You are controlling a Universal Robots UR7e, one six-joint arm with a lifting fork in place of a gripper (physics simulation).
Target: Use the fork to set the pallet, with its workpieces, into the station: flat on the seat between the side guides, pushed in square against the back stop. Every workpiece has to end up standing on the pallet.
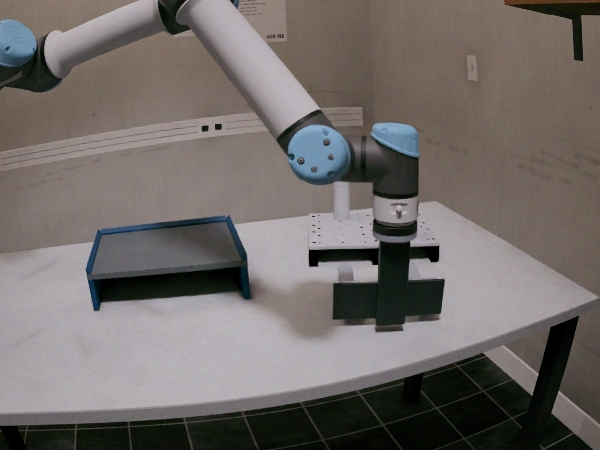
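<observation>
The pallet (325, 239), with a white perforated top and black runners, stands flat on the table at the right. A white cylindrical workpiece (341, 201) stands upright at its back left; the wrist and mast hide part of the pallet top, so I cannot tell what else stands there. My fork (381, 272) is low over the table in front of the pallet, its two pale tines pointing at the pallet's front openings. The tines look empty and short of the pallet. The station (165, 250) at the left has a grey seat, blue side guides and a blue back stop; its seat is bare.
The white table (200, 350) carries both pallet and station, which stand apart with a stretch of table top between them. The table's front edge runs below the fork. A wall with a cable duct (165, 136) is behind, and a brown shelf (555, 7) hangs at the upper right.
</observation>
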